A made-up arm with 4 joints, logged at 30 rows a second.
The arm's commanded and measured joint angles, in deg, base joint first. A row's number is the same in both.
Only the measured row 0 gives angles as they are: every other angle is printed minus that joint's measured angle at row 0.
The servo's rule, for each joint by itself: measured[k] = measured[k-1] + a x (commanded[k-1-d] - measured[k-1]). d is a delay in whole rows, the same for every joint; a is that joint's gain. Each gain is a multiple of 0.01, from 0.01 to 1. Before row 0 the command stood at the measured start. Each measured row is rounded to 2 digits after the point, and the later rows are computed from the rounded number. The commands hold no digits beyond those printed.
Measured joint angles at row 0: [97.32 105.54 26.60 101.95]
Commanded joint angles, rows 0 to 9: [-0.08 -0.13 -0.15 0.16]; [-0.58 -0.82 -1.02 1.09]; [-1.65 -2.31 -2.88 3.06]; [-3.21 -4.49 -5.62 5.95]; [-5.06 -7.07 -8.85 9.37]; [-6.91 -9.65 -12.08 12.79]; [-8.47 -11.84 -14.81 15.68]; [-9.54 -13.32 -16.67 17.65]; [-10.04 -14.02 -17.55 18.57]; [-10.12 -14.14 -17.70 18.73]
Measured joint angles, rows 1 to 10: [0.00 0.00 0.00 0.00]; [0.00 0.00 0.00 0.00]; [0.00 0.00 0.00 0.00]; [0.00 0.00 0.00 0.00]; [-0.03 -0.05 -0.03 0.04]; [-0.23 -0.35 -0.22 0.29]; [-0.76 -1.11 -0.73 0.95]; [-1.67 -2.43 -1.66 2.15]; [-2.92 -4.24 -3.03 3.88]; [-4.40 -6.35 -4.75 6.02]
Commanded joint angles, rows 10 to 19: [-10.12 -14.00 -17.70 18.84]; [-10.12 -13.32 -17.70 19.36]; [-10.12 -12.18 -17.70 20.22]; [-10.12 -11.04 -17.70 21.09]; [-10.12 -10.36 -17.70 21.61]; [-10.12 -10.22 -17.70 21.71]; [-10.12 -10.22 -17.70 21.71]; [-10.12 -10.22 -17.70 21.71]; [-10.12 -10.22 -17.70 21.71]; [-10.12 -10.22 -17.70 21.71]
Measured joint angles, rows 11 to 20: [-5.91 -8.49 -6.66 8.34]; [-7.25 -10.37 -8.56 10.57]; [-8.28 -11.79 -10.27 12.49]; [-8.96 -12.71 -11.68 13.99]; [-9.39 -13.21 -12.82 15.15]; [-9.66 -13.25 -13.75 16.16]; [-9.83 -12.83 -14.50 17.13]; [-9.94 -12.13 -15.11 18.08]; [-10.01 -11.44 -15.60 18.93]; [-10.05 -10.96 -16.00 19.60]
